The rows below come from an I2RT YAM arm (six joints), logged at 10 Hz.
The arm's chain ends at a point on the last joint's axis. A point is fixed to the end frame.
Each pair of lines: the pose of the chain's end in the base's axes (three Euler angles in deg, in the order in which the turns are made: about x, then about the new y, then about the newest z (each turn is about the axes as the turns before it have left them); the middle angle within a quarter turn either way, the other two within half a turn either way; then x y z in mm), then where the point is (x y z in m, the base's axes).
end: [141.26 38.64 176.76 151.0 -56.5 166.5]
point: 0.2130 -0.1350 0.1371
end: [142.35 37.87 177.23 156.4 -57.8 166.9]
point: 0.2171 -0.1364 0.1352
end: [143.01 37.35 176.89 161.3 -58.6 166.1]
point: 0.2216 -0.1371 0.1332
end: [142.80 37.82 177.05 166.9 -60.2 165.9]
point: 0.2277 -0.1385 0.1336
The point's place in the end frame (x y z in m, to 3 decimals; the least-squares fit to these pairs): -0.001 -0.043 0.095
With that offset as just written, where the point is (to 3 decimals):
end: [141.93 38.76 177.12 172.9 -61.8 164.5]
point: 0.235 -0.140 0.134
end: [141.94 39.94 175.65 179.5 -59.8 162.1]
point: 0.244 -0.137 0.133
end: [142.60 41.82 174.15 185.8 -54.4 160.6]
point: 0.253 -0.129 0.133
